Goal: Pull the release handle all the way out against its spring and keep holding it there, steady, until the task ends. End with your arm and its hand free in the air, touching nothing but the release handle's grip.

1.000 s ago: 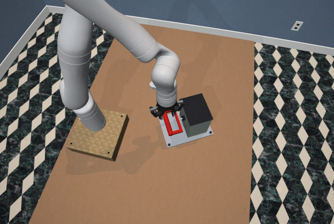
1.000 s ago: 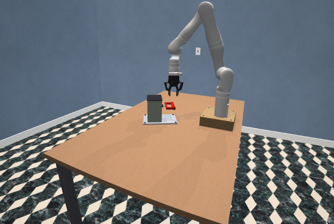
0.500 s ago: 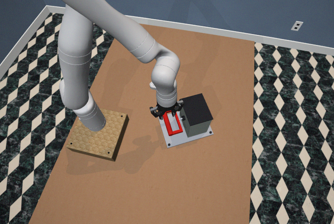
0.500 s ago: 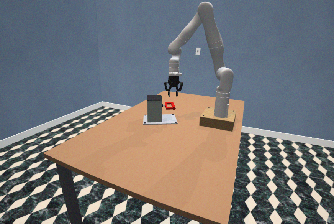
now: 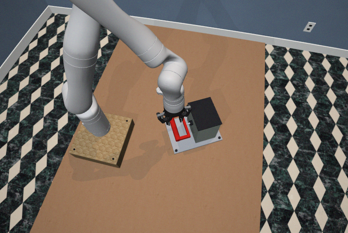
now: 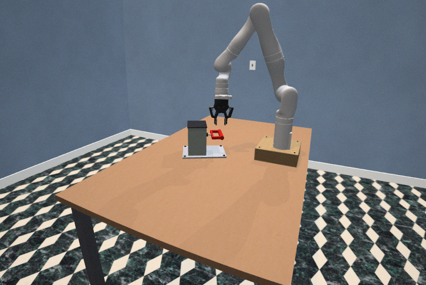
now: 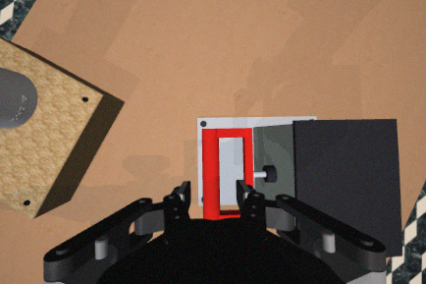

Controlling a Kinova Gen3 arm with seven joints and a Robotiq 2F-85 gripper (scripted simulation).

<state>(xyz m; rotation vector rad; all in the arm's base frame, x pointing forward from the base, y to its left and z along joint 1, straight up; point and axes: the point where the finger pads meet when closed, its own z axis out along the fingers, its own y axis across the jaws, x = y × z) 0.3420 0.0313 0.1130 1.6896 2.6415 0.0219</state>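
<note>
My hand is 80 mm short of the light grey baseplate, 40 mm to the right of it and 170 mm above it.
</note>
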